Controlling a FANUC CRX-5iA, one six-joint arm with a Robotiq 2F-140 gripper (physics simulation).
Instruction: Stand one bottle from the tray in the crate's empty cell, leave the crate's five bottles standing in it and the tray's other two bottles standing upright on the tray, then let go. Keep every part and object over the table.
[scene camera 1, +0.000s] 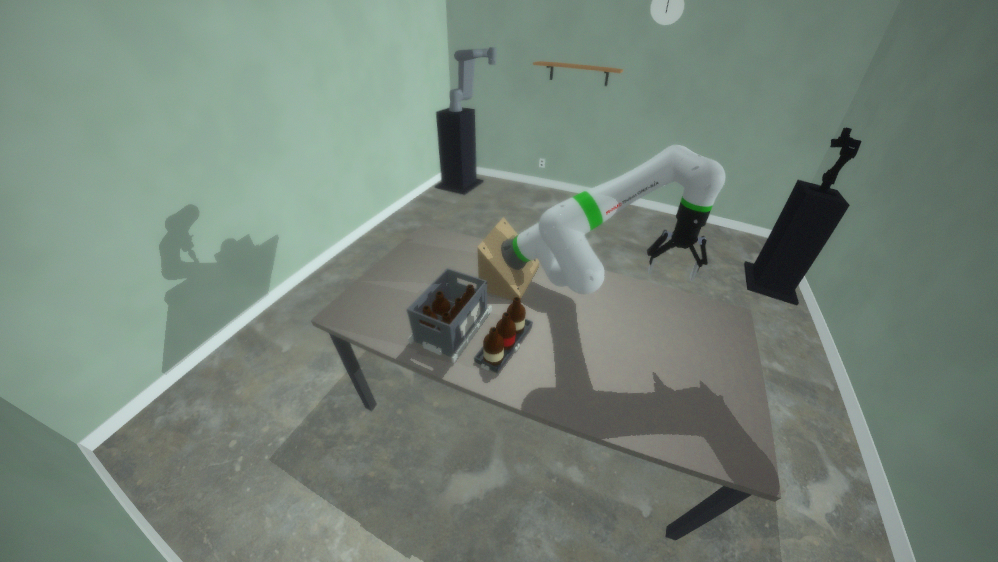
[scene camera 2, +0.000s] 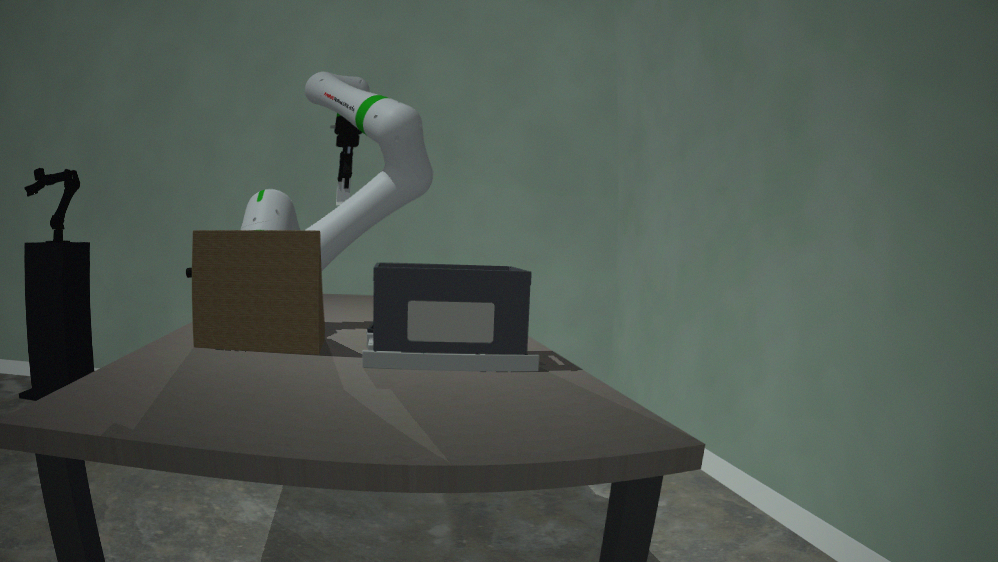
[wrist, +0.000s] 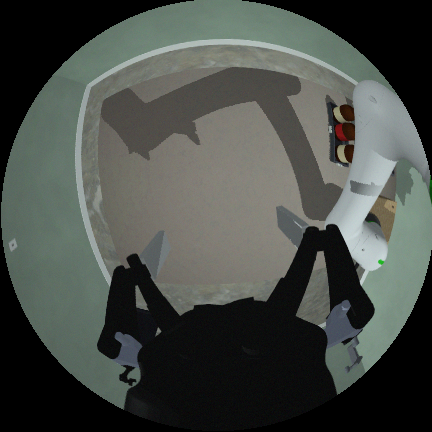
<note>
In view: my gripper (scene camera 1: 670, 275).
My gripper shows as well in scene camera 2 (scene camera 2: 342, 200) and in the wrist view (wrist: 220, 228).
</note>
